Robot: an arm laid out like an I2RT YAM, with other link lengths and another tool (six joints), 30 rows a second.
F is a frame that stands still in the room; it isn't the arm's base.
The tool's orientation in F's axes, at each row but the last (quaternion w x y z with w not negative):
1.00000, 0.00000, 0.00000, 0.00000
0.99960, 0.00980, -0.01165, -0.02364
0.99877, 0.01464, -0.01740, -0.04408
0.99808, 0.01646, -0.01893, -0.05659
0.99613, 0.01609, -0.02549, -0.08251
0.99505, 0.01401, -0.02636, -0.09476
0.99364, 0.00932, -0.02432, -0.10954
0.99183, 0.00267, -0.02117, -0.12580
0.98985, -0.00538, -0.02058, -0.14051
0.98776, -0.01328, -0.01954, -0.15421
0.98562, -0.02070, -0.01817, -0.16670
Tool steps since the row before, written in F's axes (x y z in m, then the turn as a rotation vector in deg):
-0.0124, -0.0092, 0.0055, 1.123, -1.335, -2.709
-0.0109, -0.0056, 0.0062, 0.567, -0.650, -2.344
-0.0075, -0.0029, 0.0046, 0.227, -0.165, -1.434
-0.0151, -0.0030, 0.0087, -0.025, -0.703, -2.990
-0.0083, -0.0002, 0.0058, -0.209, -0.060, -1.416
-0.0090, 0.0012, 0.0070, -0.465, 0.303, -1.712
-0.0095, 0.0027, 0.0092, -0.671, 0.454, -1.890
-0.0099, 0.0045, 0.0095, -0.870, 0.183, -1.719
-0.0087, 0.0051, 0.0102, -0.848, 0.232, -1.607
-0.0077, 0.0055, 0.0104, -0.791, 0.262, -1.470
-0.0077, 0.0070, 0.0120, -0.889, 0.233, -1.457
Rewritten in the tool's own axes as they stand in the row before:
-0.0124, -0.0092, 0.0055, 1.123, -1.335, -2.709
-0.0105, -0.0060, 0.0066, 0.544, -0.670, -2.344
-0.0071, -0.0034, 0.0049, 0.193, -0.189, -1.436
-0.0143, -0.0044, 0.0094, -0.052, -0.806, -2.964
-0.0079, -0.0013, 0.0062, -0.264, -0.145, -1.401
-0.0087, -0.0003, 0.0075, -0.599, 0.154, -1.690
-0.0094, 0.0008, 0.0096, -0.841, 0.252, -1.860
-0.0103, 0.0020, 0.0099, -0.958, -0.058, -1.680
-0.0093, 0.0024, 0.0106, -0.946, -0.005, -1.568
-0.0086, 0.0027, 0.0108, -0.895, 0.038, -1.433
-0.0090, 0.0037, 0.0125, -0.978, -0.022, -1.418

